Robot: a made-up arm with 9 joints.
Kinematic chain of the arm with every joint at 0, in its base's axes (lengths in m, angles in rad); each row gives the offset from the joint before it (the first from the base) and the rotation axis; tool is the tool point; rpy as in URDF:
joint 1: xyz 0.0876 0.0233 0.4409 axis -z
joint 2: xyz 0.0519 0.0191 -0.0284 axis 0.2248 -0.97 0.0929
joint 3: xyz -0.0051 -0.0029 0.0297 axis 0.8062 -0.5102 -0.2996
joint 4: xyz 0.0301 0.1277 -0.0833 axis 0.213 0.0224 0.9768
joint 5: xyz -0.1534 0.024 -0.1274 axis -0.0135 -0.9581 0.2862
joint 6: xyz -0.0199 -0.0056 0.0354 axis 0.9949 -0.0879 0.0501
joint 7: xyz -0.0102 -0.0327 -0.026 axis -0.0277 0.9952 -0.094
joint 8: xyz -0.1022 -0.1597 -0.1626 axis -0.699 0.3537 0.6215
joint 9: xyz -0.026 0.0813 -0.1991 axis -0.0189 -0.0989 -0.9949
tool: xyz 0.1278 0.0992 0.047 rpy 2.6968 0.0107 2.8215
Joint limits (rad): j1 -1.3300..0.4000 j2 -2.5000..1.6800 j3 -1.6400..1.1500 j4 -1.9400..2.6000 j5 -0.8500..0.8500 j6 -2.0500..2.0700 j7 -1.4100..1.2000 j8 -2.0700..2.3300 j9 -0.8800..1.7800
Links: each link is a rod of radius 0.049 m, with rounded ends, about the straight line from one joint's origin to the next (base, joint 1, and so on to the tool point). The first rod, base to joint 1, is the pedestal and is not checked.
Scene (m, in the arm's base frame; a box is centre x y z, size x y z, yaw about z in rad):
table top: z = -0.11
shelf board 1: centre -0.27 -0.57 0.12 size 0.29 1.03 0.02 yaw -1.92
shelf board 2: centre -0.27 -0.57 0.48 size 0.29 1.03 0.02 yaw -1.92
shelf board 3: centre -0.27 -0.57 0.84 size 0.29 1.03 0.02 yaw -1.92
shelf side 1: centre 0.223 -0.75 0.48 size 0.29 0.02 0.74 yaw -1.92
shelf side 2: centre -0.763 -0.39 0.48 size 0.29 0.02 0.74 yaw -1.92
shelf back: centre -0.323 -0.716 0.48 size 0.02 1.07 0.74 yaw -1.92
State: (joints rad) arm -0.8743 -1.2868 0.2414 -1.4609 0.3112 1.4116 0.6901 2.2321 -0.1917
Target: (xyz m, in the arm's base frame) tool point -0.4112 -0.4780 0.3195
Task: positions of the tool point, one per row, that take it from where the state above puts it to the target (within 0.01 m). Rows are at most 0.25 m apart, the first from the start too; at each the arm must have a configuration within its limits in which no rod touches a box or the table.
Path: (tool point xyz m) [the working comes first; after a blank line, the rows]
Joints at the target: -1.0211 -1.3850 0.0361 -1.4469 0.4914 1.3466 0.7061 2.3300 -0.2150
Straight joint move there: touches shelf board 1.

1: -0.5956 -0.1561 0.1149
2: -0.6150 -0.1127 0.1572
3: -0.5413 -0.3162 0.2298
4: -0.4112 -0.4780 0.3195

